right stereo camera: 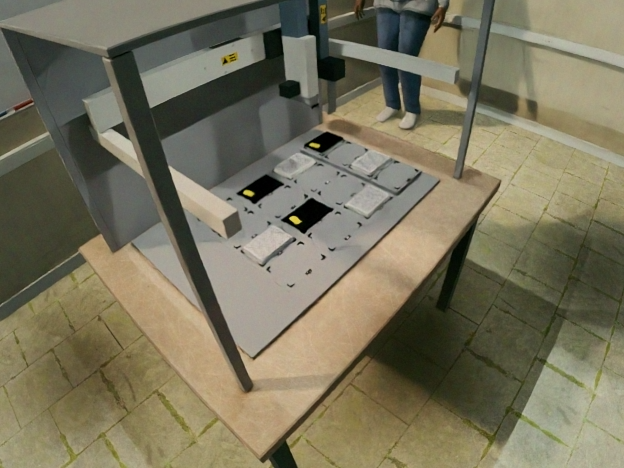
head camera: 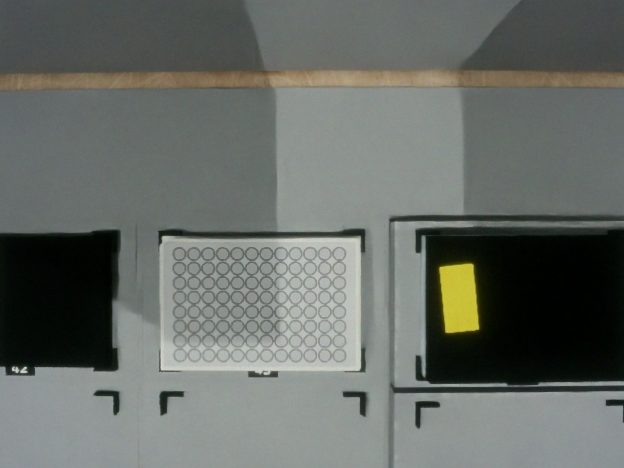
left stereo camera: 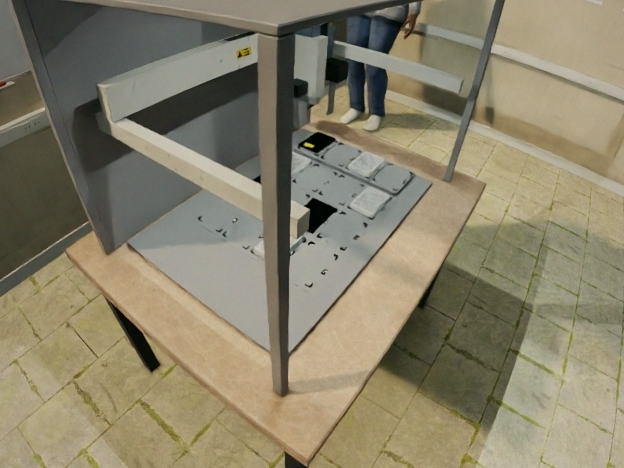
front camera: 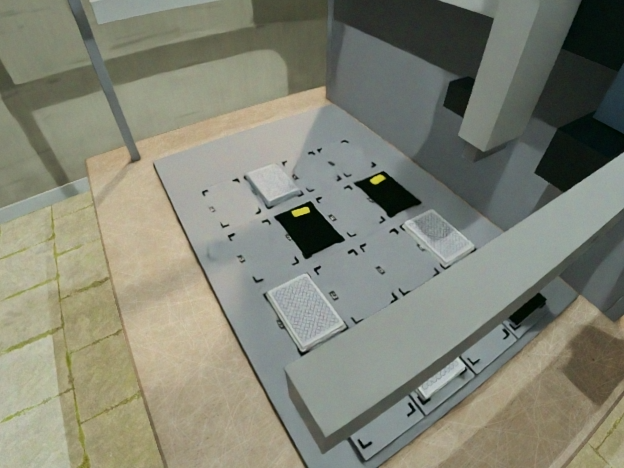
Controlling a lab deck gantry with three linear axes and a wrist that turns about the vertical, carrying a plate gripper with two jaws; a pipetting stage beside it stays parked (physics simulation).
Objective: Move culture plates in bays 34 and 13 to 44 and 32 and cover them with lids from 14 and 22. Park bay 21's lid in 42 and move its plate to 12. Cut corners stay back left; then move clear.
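A black lid with a yellow tag covers bay 44; a pale edge shows beneath its left side in the head view. Another black lid lies in bay 42, and a third lid in bay 22. White culture plate stands uncovered in bay 13. Bay 21's plate is uncovered. My gripper hangs raised at the back right, partly hidden; its jaw opening is unclear.
Other white plates stand in bay 43 and bay 24. The parked pipetting stage hangs left of the gripper. A rail crosses the front view.
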